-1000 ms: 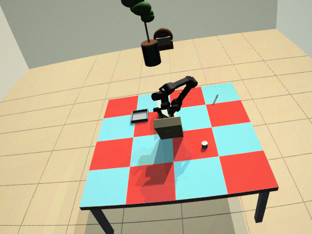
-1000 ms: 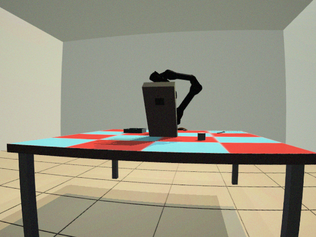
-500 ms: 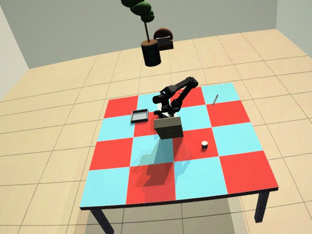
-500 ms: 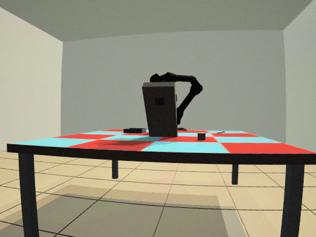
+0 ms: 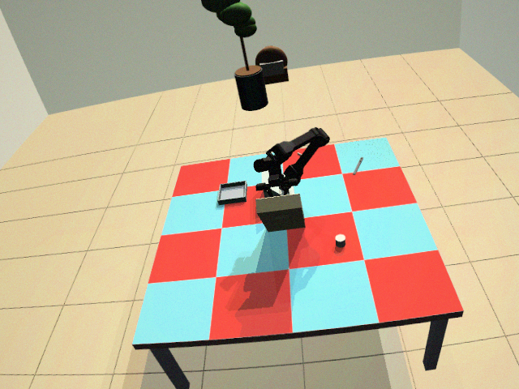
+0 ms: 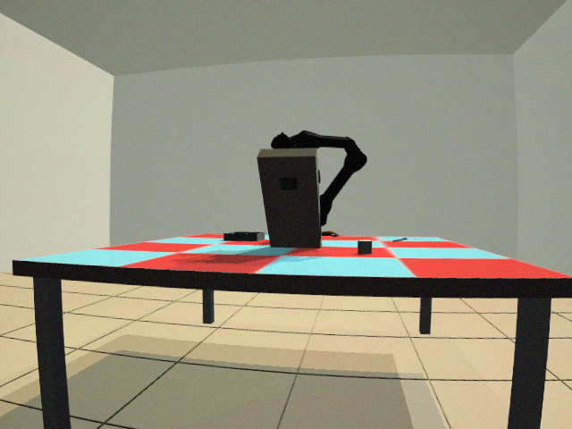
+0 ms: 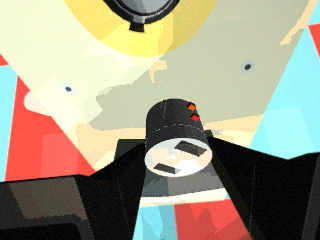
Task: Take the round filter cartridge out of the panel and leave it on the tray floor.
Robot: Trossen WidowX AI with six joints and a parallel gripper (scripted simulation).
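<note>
Right now the beige service panel is 5 cm ahead of my gripper tip and 2 cm below it. The rest, counted from my gripper tip: grey tray (38 cm behind, 24 cm to the right, 17 cm below); round filter cartridge (right at my gripper tip).
</note>
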